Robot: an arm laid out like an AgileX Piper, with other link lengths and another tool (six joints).
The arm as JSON. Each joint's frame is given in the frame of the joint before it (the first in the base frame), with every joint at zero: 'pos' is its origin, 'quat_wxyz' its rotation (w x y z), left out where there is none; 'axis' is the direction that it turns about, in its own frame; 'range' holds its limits. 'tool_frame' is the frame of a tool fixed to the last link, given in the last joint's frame.
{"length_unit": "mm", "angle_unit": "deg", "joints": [
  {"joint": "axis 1", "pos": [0.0, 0.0, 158.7], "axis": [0.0, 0.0, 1.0], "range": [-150.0, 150.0]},
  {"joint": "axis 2", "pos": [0.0, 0.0, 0.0], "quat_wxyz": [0.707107, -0.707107, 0.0, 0.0], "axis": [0.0, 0.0, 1.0], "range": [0.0, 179.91]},
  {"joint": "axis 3", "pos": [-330.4, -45.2, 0.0], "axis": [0.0, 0.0, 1.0], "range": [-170.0, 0.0]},
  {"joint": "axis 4", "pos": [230.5, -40.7, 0.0], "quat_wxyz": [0.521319, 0.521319, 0.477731, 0.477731], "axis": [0.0, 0.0, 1.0], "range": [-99.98, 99.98]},
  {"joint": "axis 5", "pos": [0.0, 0.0, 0.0], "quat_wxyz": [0.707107, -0.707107, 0.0, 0.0], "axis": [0.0, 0.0, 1.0], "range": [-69.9, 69.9]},
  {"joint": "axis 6", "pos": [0.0, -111.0, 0.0], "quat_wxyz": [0.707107, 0.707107, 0.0, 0.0], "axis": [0.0, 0.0, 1.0], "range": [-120.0, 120.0]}
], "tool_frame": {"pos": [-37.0, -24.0, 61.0], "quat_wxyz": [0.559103, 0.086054, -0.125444, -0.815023]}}
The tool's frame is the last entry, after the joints.
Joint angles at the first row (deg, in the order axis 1, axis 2, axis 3, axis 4, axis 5, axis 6):
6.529 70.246 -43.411 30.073 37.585 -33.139
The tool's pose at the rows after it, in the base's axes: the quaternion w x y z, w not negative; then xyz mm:
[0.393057 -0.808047 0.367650 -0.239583 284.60 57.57 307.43]
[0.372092 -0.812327 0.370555 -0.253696 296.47 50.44 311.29]
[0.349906 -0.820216 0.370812 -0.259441 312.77 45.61 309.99]
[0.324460 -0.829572 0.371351 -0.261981 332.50 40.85 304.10]
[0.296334 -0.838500 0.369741 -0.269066 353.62 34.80 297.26]
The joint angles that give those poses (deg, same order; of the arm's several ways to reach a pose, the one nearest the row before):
6.528 70.499 -45.539 24.181 37.584 -27.433
6.529 72.239 -48.089 19.120 37.675 -23.649
6.530 75.330 -50.874 14.953 37.877 -21.176
6.529 79.349 -53.797 10.714 37.920 -18.811
6.529 83.500 -56.716 5.725 37.553 -16.074

